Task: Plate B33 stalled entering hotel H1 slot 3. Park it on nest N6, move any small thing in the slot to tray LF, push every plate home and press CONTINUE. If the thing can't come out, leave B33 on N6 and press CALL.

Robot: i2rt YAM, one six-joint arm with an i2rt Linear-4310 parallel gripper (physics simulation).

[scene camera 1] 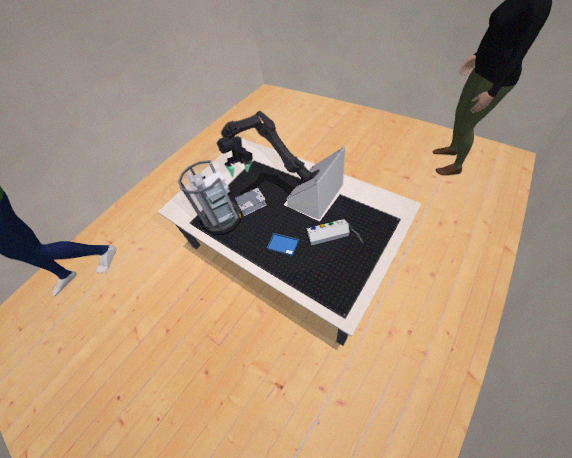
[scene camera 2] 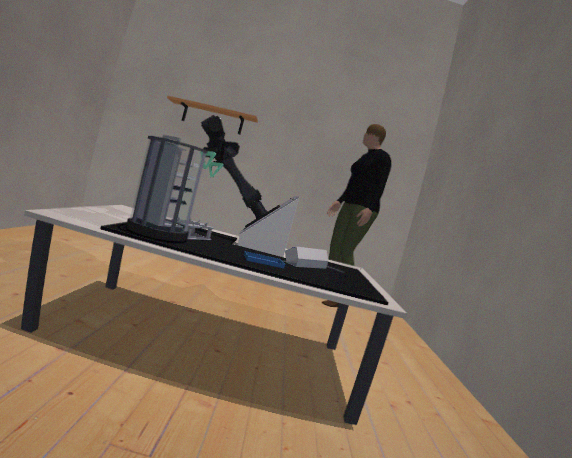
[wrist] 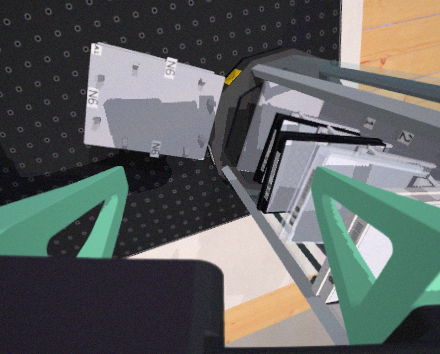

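Where they show: gripper, fingertip midpoint: [scene camera 1: 239, 174] [scene camera 2: 208, 173] [wrist: 219, 177]; arm's base at its link origin: [scene camera 1: 308, 178] [scene camera 2: 263, 217].
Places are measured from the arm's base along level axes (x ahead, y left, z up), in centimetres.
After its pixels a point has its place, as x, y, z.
Note:
My gripper [scene camera 1: 239, 170] {28.5, -25.4, 14.5} [scene camera 2: 212, 165] {28.5, -25.4, 14.5} [wrist: 219, 177] {28.5, -25.4, 14.5} is open and empty, high above the mat beside the round hotel [scene camera 1: 218, 229] {54.2, -28.3, -10.2} [scene camera 2: 161, 192] {56.7, -33.6, 3.0} [wrist: 320, 86] {41.0, -25.0, 4.7}. In the wrist view plates stand stacked in the hotel: two with black frames, and a clear plate [wrist: 301, 200] {35.3, -31.5, 11.1}, probably B33, sticking out towards the right finger. Its label is too blurred to read, and no small thing can be made out in the slot. Nest N6 [scene camera 1: 251, 201] {27.6, -24.9, -9.1} [scene camera 2: 201, 230] [wrist: 155, 117] {26.1, -28.4, -9.0} bears no plate. The blue tray [scene camera 1: 283, 243] {38.4, 8.4, -14.8} [scene camera 2: 264, 259] {34.8, 8.6, -14.8}, probably LF, and the button box [scene camera 1: 328, 234] {22.2, 28.3, -9.7} [scene camera 2: 307, 257] {25.5, 26.1, -10.5} stand on the mat.
A light grey angled panel [scene camera 1: 325, 187] {4.2, 14.8, 3.7} [scene camera 2: 272, 230] {13.2, 7.3, -4.1} stands by the arm's base. A cable [scene camera 1: 356, 234] {10.8, 39.6, -14.9} leaves the button box. A wooden shelf [scene camera 2: 212, 108] hangs on the wall. A person in black [scene camera 1: 515, 50] [scene camera 2: 370, 175] stands behind the table; another person's legs [scene camera 1: 37, 252] show at the left.

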